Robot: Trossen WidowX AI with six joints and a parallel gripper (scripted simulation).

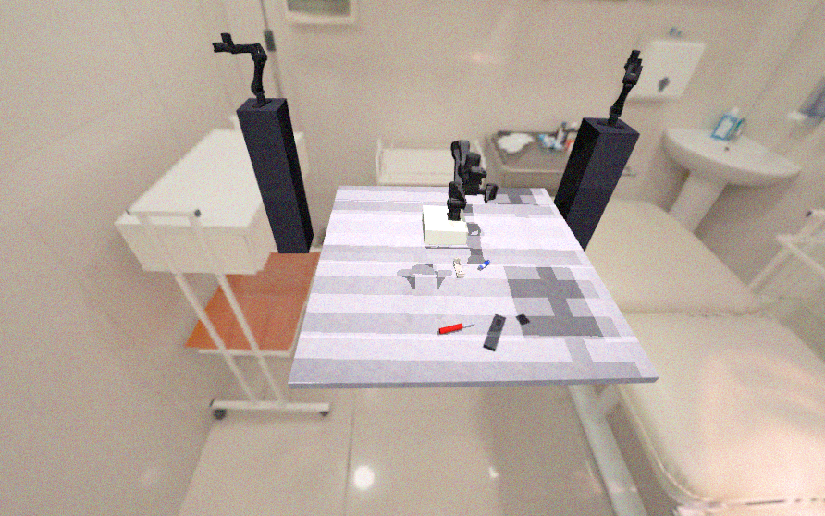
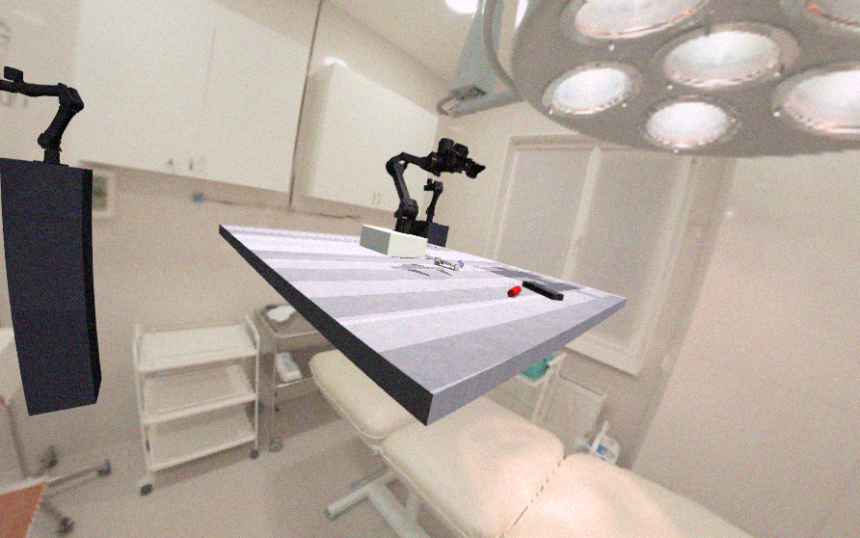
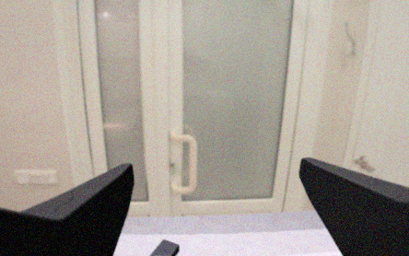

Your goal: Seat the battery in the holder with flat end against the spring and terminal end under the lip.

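Right now the white battery is 39 cm below my gripper tip, 11 cm to the left of it and 8 cm behind it. Also, from my gripper tip: dark square piece: 40 cm below, 24 cm ahead, 21 cm to the left; then black bar: 39 cm below, 30 cm ahead, 8 cm to the left; then red screwdriver: 39 cm below, 28 cm ahead, 5 cm to the right.
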